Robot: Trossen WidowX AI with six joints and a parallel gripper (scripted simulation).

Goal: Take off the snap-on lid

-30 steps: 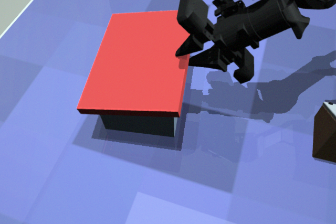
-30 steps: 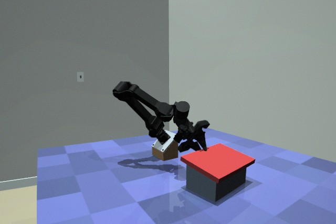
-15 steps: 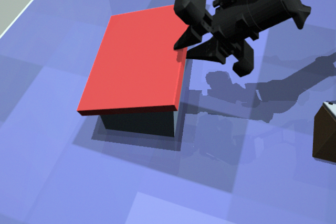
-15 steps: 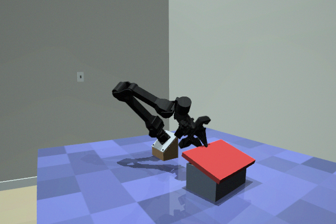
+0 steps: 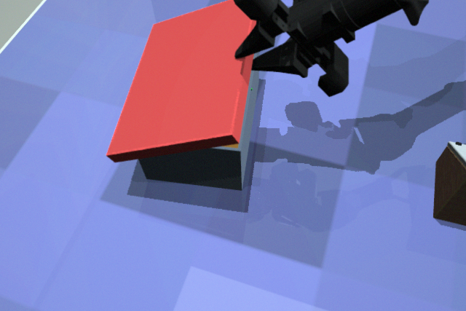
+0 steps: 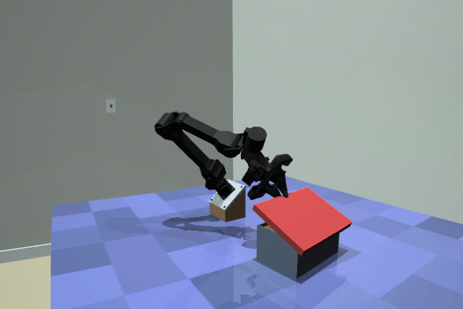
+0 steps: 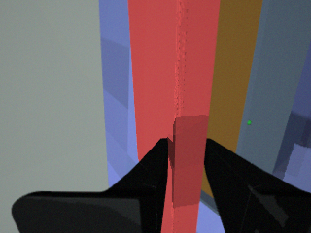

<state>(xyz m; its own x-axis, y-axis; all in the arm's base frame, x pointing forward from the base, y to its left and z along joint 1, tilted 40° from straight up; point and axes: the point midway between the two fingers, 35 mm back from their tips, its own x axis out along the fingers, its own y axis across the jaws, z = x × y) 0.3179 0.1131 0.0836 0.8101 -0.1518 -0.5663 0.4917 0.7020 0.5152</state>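
Right now my gripper tip is 70 mm short of the red lid, 30 mm above it and 20 mm to the right of it. Also, from my gripper tip: grey storage box: 110 mm below, 60 mm ahead, 20 mm to the left.
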